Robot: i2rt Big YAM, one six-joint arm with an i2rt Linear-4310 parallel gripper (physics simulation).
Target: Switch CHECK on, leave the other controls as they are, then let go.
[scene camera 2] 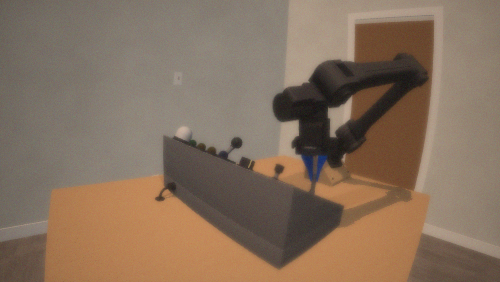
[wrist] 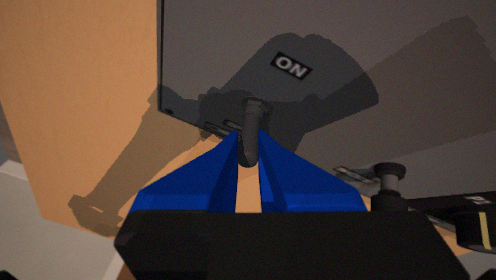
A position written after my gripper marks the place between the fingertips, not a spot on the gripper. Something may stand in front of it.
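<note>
There is my gripper [wrist: 248, 139], which I can see. I can see a check toggle lever [wrist: 248, 145] too, and along with it a black mode knob [wrist: 388, 198].
</note>
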